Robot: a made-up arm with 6 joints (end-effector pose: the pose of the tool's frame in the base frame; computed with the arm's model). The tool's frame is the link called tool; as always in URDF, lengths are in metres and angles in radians.
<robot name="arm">
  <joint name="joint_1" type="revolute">
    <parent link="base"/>
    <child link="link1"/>
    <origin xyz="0.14 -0.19 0.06" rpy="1.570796 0 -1.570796"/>
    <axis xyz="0 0 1"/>
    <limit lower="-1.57" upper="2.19"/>
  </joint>
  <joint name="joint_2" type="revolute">
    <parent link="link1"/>
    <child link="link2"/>
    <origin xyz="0.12 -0.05 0.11" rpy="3.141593 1.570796 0"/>
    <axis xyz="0 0 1"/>
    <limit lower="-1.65" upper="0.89"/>
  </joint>
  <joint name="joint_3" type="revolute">
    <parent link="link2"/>
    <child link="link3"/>
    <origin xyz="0.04 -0.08 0.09" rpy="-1.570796 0 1.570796"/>
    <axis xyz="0 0 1"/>
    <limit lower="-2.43" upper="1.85"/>
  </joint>
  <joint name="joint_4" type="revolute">
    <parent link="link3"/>
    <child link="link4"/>
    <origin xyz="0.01 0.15 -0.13" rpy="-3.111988 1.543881 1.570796"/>
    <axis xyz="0 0 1"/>
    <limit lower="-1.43" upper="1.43"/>
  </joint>
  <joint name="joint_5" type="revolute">
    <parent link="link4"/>
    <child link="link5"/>
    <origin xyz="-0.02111 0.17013 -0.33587" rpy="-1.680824 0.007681 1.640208"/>
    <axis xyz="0 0 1"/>
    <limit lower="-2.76" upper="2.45"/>
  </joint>
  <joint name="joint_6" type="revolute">
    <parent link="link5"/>
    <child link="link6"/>
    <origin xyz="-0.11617 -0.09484 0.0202" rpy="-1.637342 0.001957 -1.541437"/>
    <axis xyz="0 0 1"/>
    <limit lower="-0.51" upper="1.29"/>
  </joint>
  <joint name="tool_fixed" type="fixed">
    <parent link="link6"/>
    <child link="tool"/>
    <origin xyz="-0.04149 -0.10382 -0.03" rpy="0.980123 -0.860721 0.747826"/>
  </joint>
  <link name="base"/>
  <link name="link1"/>
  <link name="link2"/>
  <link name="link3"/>
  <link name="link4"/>
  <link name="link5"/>
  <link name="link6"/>
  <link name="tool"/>
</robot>
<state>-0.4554 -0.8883 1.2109 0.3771 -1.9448 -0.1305</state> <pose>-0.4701 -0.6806 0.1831 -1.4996 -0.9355 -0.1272</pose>
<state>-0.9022 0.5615 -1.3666 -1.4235 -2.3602 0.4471</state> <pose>-0.0256 0.4019 -0.3847 0.8168 -0.8519 -1.5470</pose>
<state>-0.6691 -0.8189 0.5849 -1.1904 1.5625 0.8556</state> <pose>0.2648 -0.7343 -0.0375 -1.5437 1.9297 -1.8500</pose>
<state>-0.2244 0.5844 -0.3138 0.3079 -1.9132 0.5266</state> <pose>-0.0807 -0.7578 -0.2953 0.4959 0.1218 0.6323</pose>
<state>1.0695 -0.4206 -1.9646 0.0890 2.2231 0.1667</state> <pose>0.0789 -0.2003 -0.4164 2.2781 -0.0369 -0.6176</pose>
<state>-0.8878 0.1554 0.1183 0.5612 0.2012 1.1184</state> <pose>0.0640 -0.4492 -0.1496 -1.2850 0.3895 1.6409</pose>
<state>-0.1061 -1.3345 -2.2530 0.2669 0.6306 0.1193</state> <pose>0.1831 0.0605 -0.0142 -1.1989 -2.3772 -0.1662</pose>
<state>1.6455 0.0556 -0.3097 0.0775 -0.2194 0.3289</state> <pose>0.0393 -0.2733 0.5106 2.4199 -0.8107 -1.2674</pose>
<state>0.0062 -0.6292 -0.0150 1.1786 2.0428 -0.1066</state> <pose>-0.1456 -0.6084 0.0129 1.0943 -0.1758 -1.2380</pose>
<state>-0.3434 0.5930 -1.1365 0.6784 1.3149 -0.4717</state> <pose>-0.1317 -0.2370 -0.2201 -1.0350 -1.9695 1.8763</pose>
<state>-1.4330 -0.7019 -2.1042 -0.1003 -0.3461 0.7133</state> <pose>0.2178 0.0790 0.2235 1.1655 -1.4694 -0.5237</pose>
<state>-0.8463 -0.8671 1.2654 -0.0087 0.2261 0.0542</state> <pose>-0.3027 -0.5146 0.0718 -2.6555 0.8237 0.7347</pose>
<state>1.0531 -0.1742 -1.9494 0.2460 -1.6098 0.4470</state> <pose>0.1293 -0.5252 -0.4248 0.3296 -0.7125 0.7556</pose>
